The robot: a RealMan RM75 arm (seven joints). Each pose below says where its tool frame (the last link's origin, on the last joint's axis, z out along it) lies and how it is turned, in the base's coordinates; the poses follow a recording.
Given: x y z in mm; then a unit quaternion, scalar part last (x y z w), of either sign.
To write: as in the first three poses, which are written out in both.
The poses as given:
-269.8, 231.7, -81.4, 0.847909, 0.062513, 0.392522, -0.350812
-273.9, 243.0, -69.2, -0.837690, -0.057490, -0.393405, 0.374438
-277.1, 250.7, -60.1, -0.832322, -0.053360, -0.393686, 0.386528
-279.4, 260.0, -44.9, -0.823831, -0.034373, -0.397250, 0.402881
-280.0, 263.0, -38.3, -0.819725, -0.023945, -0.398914, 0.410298
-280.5, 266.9, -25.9, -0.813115, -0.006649, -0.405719, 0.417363
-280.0, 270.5, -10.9, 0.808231, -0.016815, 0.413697, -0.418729
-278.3, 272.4, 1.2, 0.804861, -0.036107, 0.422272, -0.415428
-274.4, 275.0, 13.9, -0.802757, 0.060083, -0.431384, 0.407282
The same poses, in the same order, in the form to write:
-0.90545, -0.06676, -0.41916, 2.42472, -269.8, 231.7, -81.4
-0.90341, -0.06200, -0.42427, 2.37401, -273.9, 243.0, -69.2
-0.90246, -0.05786, -0.42686, 2.34786, -277.1, 250.7, -60.1
-0.90011, -0.03756, -0.43403, 2.31227, -279.4, 260.0, -44.9
-0.89887, -0.02626, -0.43743, 2.29603, -280.0, 263.0, -38.3
-0.89477, -0.00732, -0.44646, 2.28051, -280.5, 266.9, -25.9
-0.89001, 0.01852, -0.45556, 2.27750, -280.0, 270.5, -10.9
-0.88483, 0.03969, -0.46423, 2.28477, -278.3, 272.4, 1.2
-0.87896, 0.06579, -0.47233, 2.30264, -274.4, 275.0, 13.9

